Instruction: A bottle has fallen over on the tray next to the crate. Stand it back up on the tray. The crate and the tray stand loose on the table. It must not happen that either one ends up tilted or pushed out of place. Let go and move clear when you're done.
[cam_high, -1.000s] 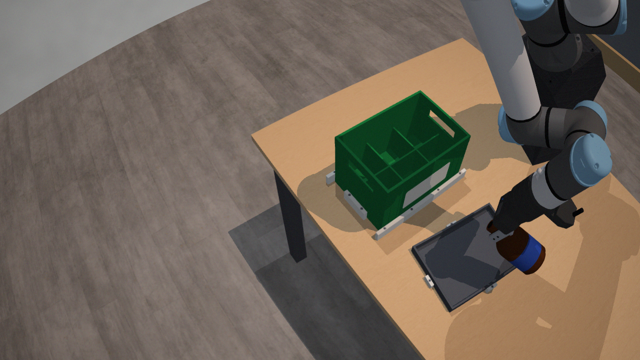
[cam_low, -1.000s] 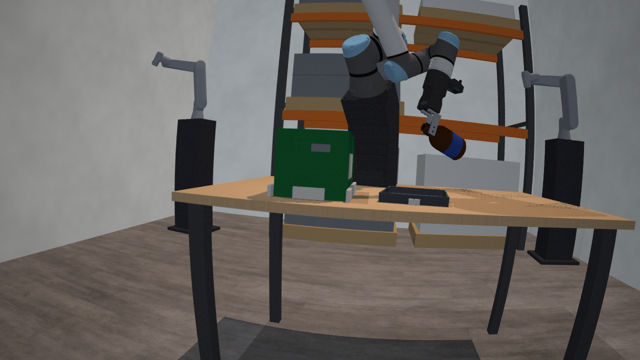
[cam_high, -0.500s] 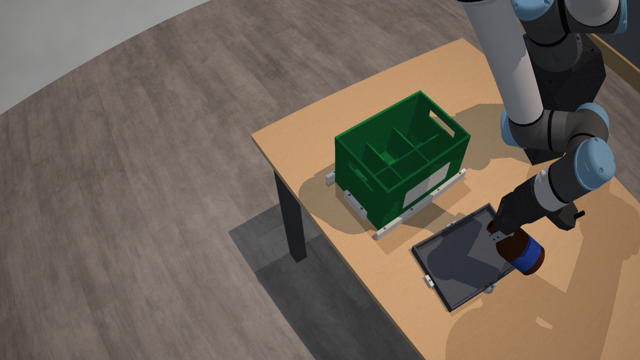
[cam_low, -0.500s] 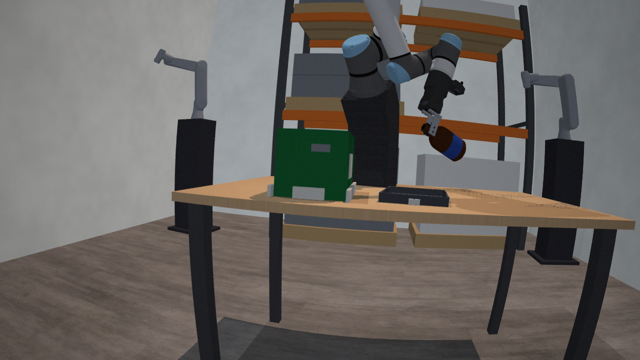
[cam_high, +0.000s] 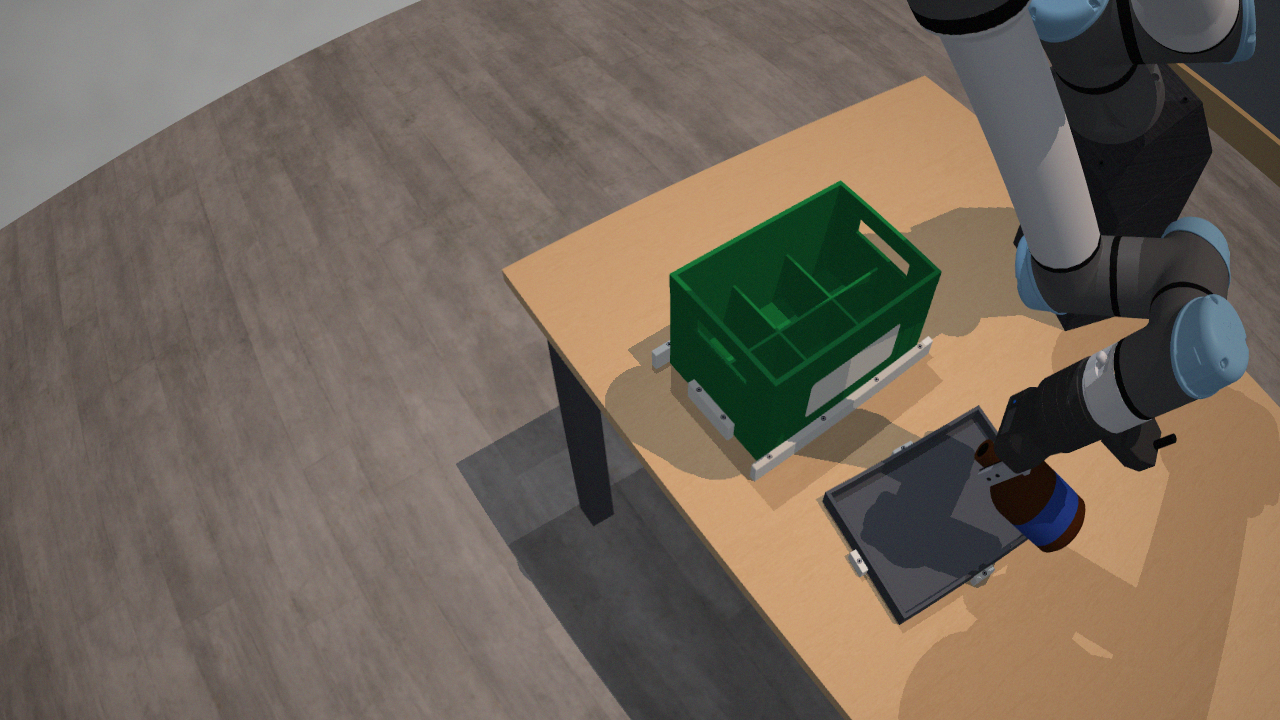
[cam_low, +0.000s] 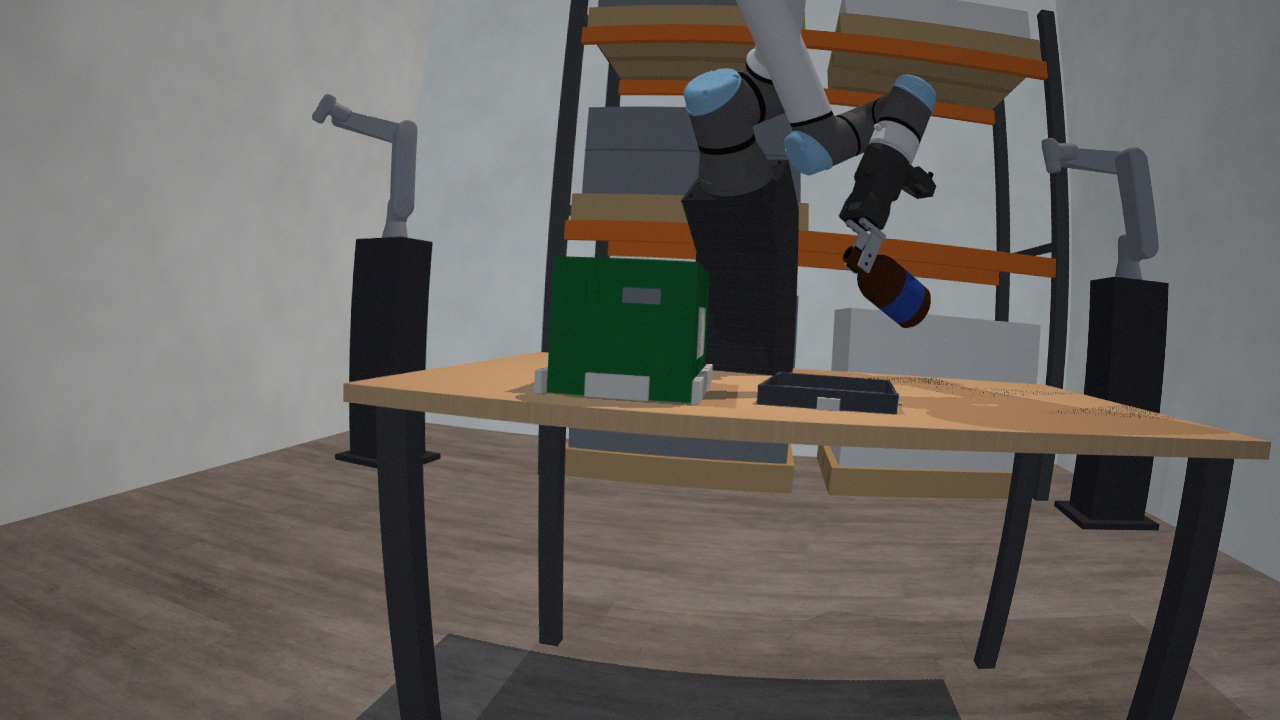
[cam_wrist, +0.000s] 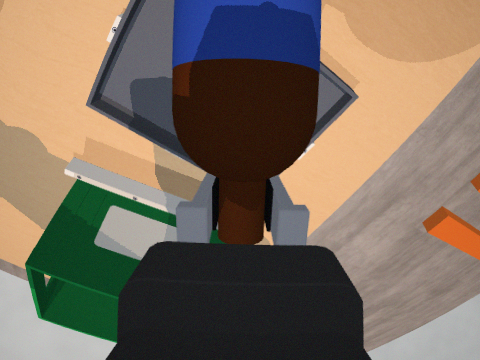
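Right now my hand is 2 cm past the brown bottle, 4 cm to the right of it and 3 cm above it. Round my hand: green crate: 2 cm ahead, 32 cm to the right, 12 cm below; then dark grey tray: 1 cm behind, 3 cm to the right, 19 cm below.
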